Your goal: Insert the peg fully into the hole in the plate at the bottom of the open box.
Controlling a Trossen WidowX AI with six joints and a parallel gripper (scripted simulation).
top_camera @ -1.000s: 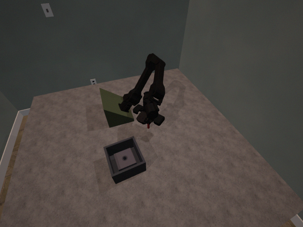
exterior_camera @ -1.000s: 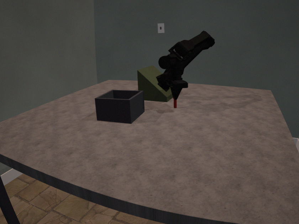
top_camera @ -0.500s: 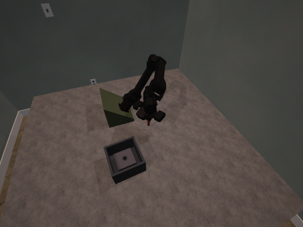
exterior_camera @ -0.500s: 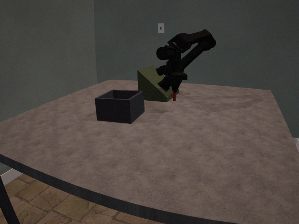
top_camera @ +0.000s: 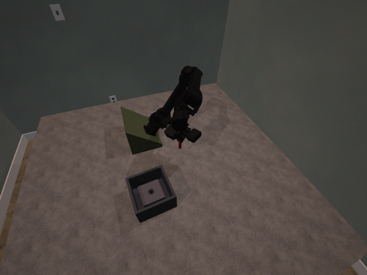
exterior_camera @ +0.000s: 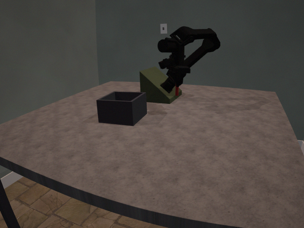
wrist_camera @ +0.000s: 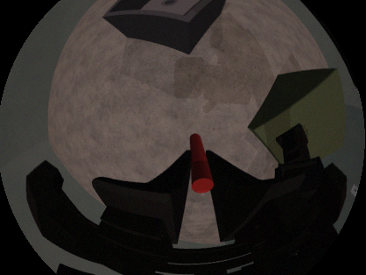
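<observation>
My hand is 16 cm short of the pale plate, 20 cm to the left of it and 10 cm above it. Also, from my hand: red peg 4 cm below; box 16 cm ahead, 20 cm to the right, 12 cm below.
</observation>
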